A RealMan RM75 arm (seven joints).
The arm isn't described. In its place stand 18 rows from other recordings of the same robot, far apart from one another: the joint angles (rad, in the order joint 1, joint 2, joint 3, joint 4, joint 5, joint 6, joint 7), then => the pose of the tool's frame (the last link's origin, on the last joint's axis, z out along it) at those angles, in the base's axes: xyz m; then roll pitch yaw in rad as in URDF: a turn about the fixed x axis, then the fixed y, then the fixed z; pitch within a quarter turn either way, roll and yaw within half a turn.
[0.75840, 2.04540, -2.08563, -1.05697, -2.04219, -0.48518, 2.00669] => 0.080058, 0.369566, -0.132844, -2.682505, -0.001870, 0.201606
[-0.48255, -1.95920, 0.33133, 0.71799, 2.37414, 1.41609, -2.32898] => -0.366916, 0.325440, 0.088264, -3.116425, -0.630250, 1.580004
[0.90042, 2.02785, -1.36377, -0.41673, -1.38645, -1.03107, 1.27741] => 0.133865, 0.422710, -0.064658, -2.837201, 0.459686, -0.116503
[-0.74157, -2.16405, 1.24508, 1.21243, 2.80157, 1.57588, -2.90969] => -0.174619, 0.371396, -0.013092, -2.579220, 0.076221, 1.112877
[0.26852, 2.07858, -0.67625, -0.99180, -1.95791, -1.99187, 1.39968] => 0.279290, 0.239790, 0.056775, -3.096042, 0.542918, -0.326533
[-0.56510, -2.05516, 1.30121, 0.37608, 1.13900, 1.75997, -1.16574] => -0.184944, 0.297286, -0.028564, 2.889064, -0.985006, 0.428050
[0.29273, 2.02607, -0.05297, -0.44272, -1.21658, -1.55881, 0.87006] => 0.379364, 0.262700, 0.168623, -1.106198, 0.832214, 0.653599
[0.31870, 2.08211, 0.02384, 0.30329, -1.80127, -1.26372, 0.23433] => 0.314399, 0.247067, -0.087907, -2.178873, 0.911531, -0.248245
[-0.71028, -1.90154, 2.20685, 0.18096, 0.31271, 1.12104, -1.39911] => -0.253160, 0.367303, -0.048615, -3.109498, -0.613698, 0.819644
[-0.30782, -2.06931, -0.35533, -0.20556, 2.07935, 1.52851, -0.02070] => -0.303576, 0.261276, -0.030593, -1.708982, -0.704972, -0.341994
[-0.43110, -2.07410, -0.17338, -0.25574, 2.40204, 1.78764, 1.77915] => -0.215373, 0.229504, -0.065315, -1.977243, 0.827859, -1.401257
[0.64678, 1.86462, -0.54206, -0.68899, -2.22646, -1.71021, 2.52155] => 0.271887, 0.361348, 0.096075, 2.946189, 0.347689, -1.475916
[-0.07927, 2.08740, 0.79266, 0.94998, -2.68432, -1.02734, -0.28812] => 0.223929, 0.231807, -0.070035, -1.749403, 0.704320, 0.275144
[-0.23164, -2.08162, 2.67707, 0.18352, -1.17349, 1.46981, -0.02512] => -0.346800, 0.247097, -0.010468, -1.524942, -0.706308, -0.208719
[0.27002, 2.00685, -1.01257, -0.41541, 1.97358, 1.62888, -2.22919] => 0.299175, 0.272483, 0.026200, -2.481876, 0.955135, -0.016656
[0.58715, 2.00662, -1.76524, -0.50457, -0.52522, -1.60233, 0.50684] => 0.138958, 0.321249, -0.018765, -2.261868, 0.917221, 0.823043
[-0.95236, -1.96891, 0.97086, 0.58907, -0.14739, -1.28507, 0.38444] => -0.261676, 0.423949, 0.028926, -2.394939, 0.079458, 1.239308
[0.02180, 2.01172, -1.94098, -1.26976, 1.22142, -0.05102, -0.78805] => 0.267676, 0.324116, -0.017485, -2.114324, 0.708726, -0.487832
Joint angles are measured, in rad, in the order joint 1, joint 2, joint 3, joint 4, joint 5, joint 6, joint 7. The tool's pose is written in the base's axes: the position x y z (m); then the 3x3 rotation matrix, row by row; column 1 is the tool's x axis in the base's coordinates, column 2 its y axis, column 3 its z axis. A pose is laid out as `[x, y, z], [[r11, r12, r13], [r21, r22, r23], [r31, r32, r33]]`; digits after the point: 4 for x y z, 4 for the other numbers.
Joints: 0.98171 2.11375 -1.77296 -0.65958 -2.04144 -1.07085 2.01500
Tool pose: [0.1209, 0.3618, -0.1399], [[0.9665, -0.1239, 0.2249], [-0.1311, -0.9912, 0.0174], [0.2208, -0.0462, -0.9742]]
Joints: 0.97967 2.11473 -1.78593 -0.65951 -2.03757 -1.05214 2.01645
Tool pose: [0.1212, 0.3621, -0.1416], [[0.9672, -0.1186, 0.2244], [-0.1281, -0.9914, 0.0283], [0.2191, -0.0561, -0.9741]]
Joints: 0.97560 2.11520 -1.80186 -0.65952 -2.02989 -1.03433 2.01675
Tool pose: [0.1223, 0.3617, -0.1435], [[0.9679, -0.1149, 0.2234], [-0.1260, -0.9914, 0.0363], [0.2173, -0.0633, -0.9741]]
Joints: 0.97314 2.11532 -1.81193 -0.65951 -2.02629 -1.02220 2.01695
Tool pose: [0.1230, 0.3617, -0.1446], [[0.9683, -0.1115, 0.2235], [-0.1240, -0.9914, 0.0426], [0.2168, -0.0690, -0.9738]]
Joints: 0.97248 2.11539 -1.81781 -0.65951 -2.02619 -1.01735 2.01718
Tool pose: [0.1235, 0.3615, -0.1451], [[0.9682, -0.1082, 0.2257], [-0.1213, -0.9916, 0.0449], [0.2190, -0.0708, -0.9732]]
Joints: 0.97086 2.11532 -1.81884 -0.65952 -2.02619 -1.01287 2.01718
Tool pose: [0.1240, 0.3618, -0.1452], [[0.9683, -0.1083, 0.2251], [-0.1221, -0.9913, 0.0485], [0.2179, -0.0744, -0.9731]]
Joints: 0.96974 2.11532 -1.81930 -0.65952 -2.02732 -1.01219 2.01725
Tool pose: [0.1245, 0.3617, -0.1452], [[0.9680, -0.1084, 0.2261], [-0.1224, -0.9913, 0.0490], [0.2188, -0.0751, -0.9729]]
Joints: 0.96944 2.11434 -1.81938 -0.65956 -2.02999 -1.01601 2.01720
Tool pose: [0.1253, 0.3616, -0.1448], [[0.9672, -0.1077, 0.2300], [-0.1215, -0.9915, 0.0468], [0.2230, -0.0732, -0.9721]]
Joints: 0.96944 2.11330 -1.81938 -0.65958 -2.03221 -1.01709 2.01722
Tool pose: [0.1259, 0.3619, -0.1443], [[0.9667, -0.1066, 0.2327], [-0.1207, -0.9916, 0.0472], [0.2257, -0.0737, -0.9714]]
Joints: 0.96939 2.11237 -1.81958 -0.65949 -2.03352 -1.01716 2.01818
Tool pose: [0.1263, 0.3622, -0.1440], [[0.9663, -0.1067, 0.2344], [-0.1212, -0.9915, 0.0482], [0.2273, -0.0749, -0.9709]]
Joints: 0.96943 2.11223 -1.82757 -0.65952 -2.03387 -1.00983 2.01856
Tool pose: [0.1267, 0.3623, -0.1446], [[0.9661, -0.1007, 0.2376], [-0.1163, -0.9918, 0.0525], [0.2304, -0.0784, -0.9699]]
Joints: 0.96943 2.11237 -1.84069 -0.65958 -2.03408 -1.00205 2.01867
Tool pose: [0.1274, 0.3617, -0.1458], [[0.9655, -0.0915, 0.2437], [-0.1081, -0.9926, 0.0553], [0.2369, -0.0797, -0.9683]]
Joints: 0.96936 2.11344 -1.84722 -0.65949 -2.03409 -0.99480 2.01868
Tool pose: [0.1274, 0.3615, -0.1468], [[0.9657, -0.0864, 0.2450], [-0.1038, -0.9928, 0.0590], [0.2382, -0.0824, -0.9677]]
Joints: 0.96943 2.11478 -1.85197 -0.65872 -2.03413 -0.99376 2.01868
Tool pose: [0.1277, 0.3607, -0.1477], [[0.9652, -0.0840, 0.2475], [-0.1011, -0.9932, 0.0571], [0.2410, -0.0801, -0.9672]]
